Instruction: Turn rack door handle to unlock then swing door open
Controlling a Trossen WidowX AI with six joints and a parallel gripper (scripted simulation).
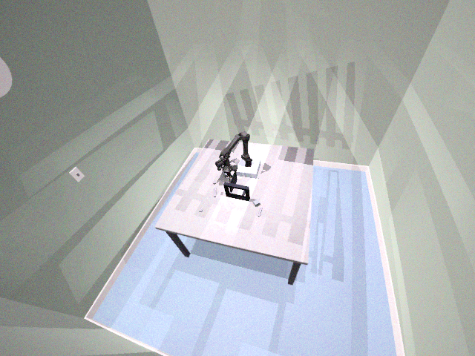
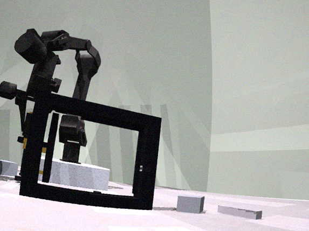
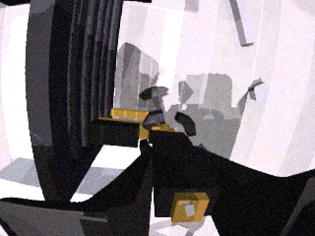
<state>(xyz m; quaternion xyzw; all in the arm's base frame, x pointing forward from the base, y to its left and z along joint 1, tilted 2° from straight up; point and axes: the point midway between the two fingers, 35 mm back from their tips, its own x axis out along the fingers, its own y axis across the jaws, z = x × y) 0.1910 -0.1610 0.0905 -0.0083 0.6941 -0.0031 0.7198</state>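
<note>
Right now my gripper tip is 10 mm short of the upright handle and 10 mm above it. From my gripper tip the other things lie so: flat bar 330 mm ahead, 330 mm to the left, 110 mm below; block 240 mm ahead, 290 mm to the left, 100 mm below.
</note>
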